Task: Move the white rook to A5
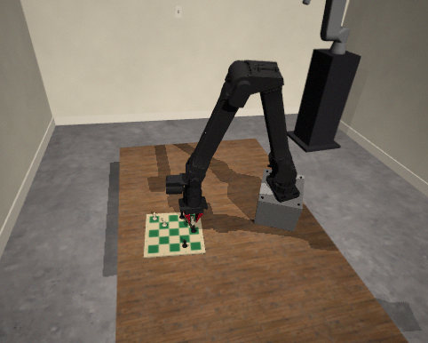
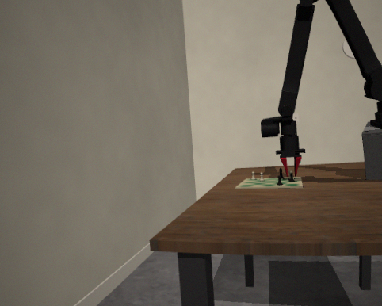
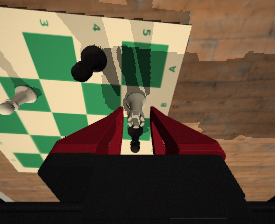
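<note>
Right now the white rook is right at my hand. Round my hand: chessboard: 80 mm ahead, 20 mm to the left, 20 mm below.
</note>
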